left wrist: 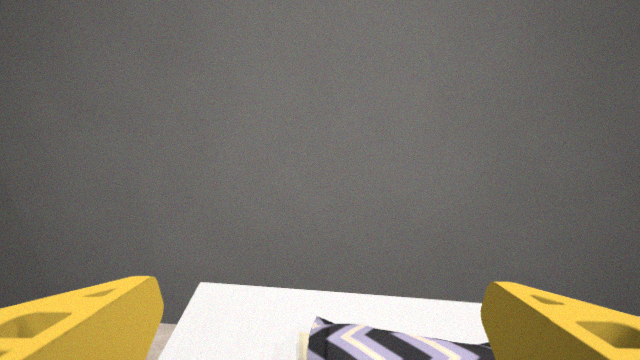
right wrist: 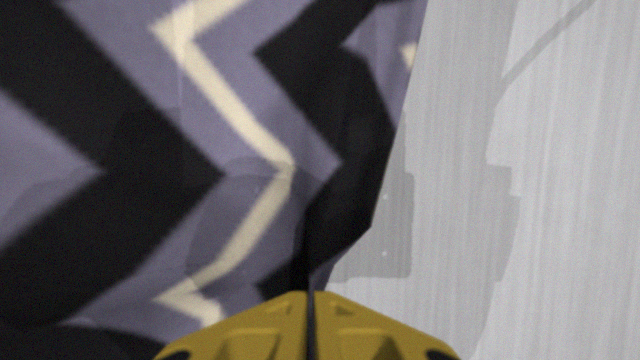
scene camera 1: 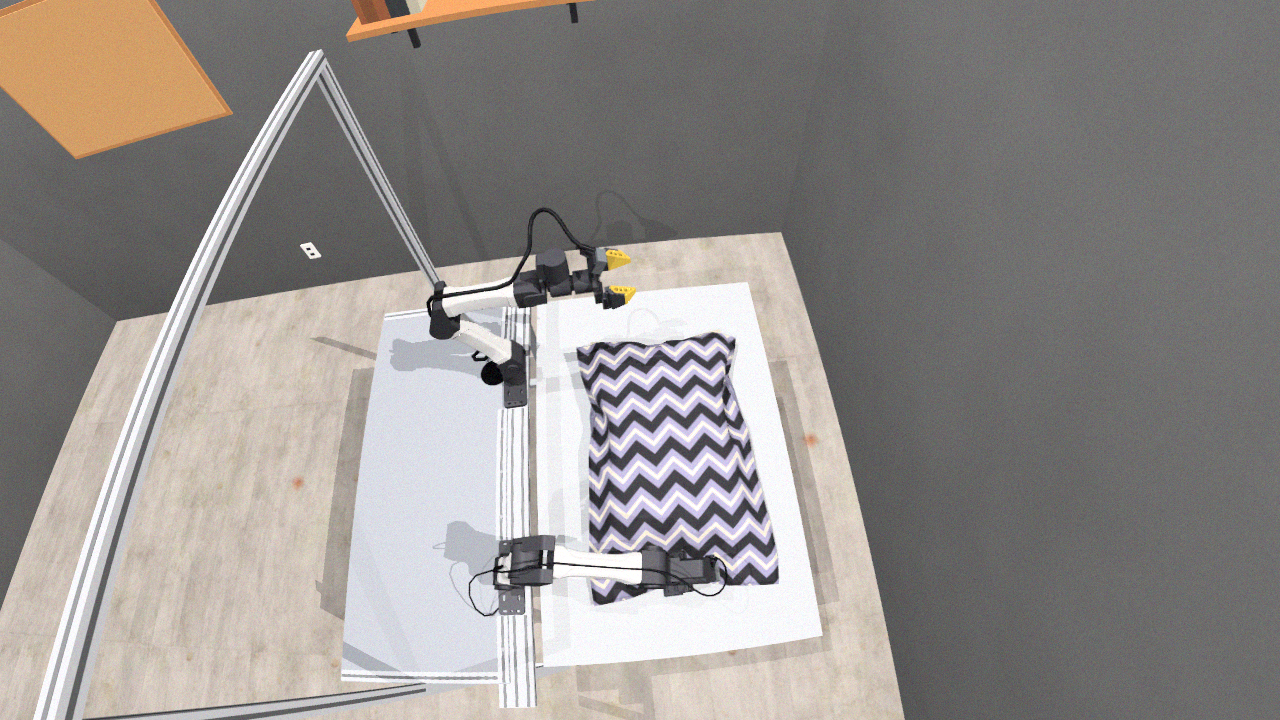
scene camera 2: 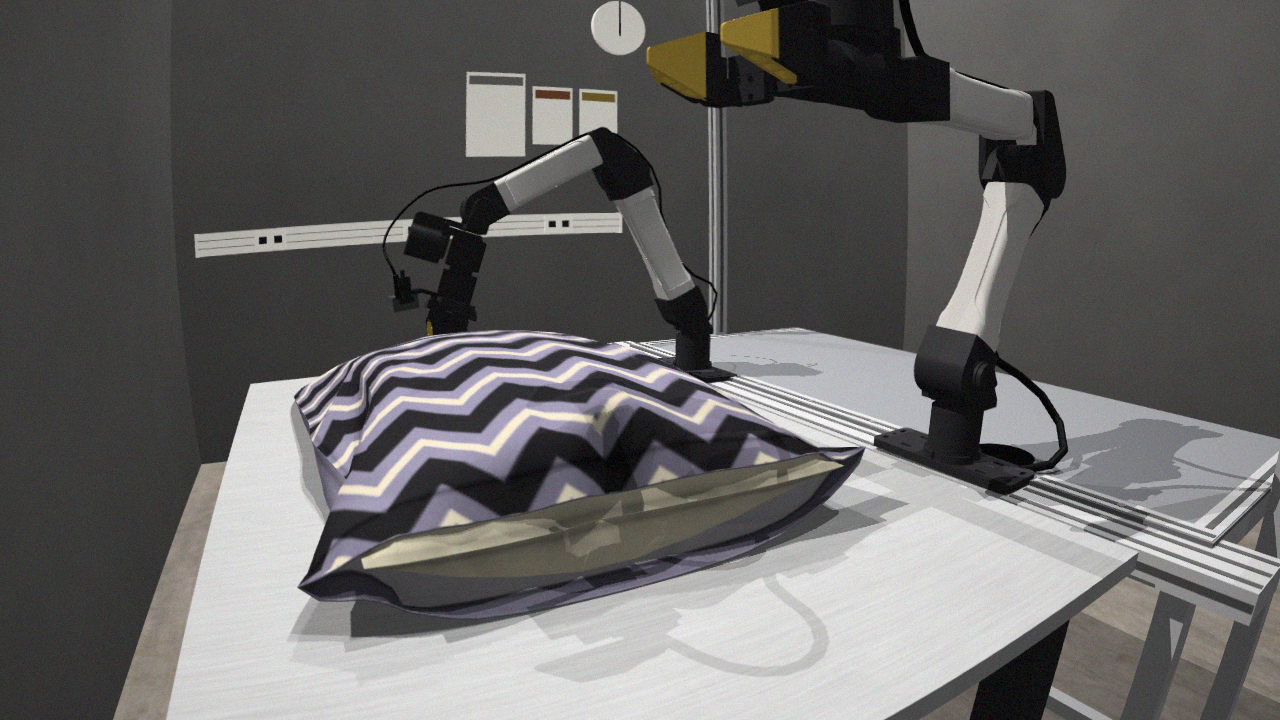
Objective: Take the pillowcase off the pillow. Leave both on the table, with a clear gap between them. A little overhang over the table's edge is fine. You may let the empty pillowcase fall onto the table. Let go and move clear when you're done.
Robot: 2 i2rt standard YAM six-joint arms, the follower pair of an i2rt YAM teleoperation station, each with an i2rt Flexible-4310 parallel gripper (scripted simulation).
Scene:
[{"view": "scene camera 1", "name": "my left gripper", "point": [633,274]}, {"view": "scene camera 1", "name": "zigzag pillowcase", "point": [670,462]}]

